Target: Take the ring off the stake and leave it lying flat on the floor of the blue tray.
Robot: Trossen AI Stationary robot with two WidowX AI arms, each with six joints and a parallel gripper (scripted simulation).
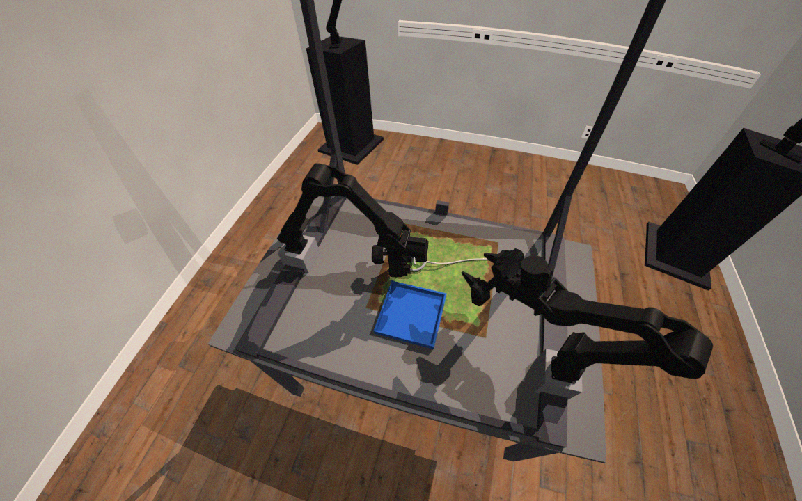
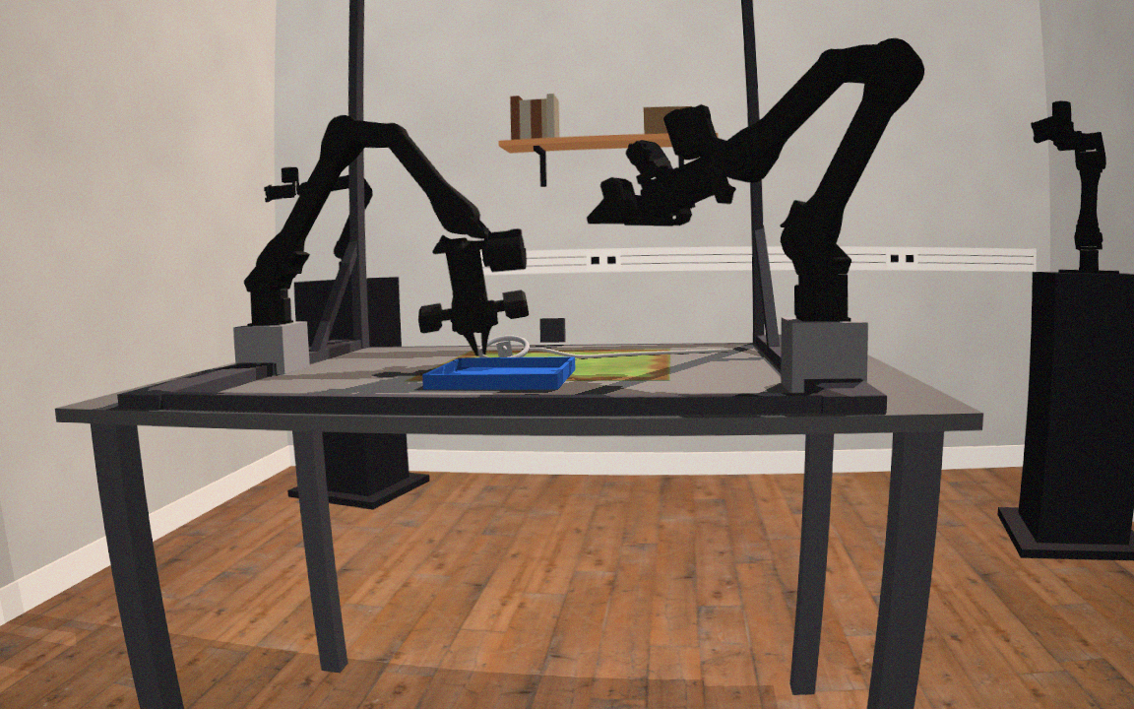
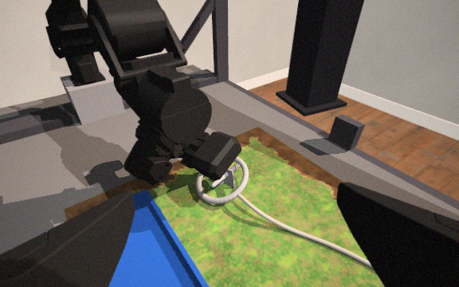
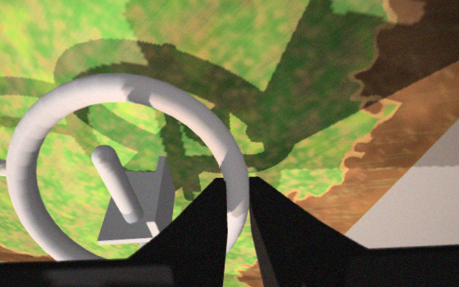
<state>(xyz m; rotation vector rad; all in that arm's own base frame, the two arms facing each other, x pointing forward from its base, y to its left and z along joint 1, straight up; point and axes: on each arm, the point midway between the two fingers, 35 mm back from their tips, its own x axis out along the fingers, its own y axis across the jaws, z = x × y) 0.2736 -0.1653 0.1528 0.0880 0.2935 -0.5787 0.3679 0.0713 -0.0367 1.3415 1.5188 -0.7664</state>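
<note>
Right now the white ring is 40 mm to the left of my right hand, 30 mm behind it and 20 mm below it. The rest, counted from my right hand: blue tray: 160 mm ahead, 120 mm to the left, 40 mm below; grey stake: 40 mm behind, 30 mm to the left, 30 mm below; green mat: 130 mm to the left, 60 mm below, 30 mm behind.
</note>
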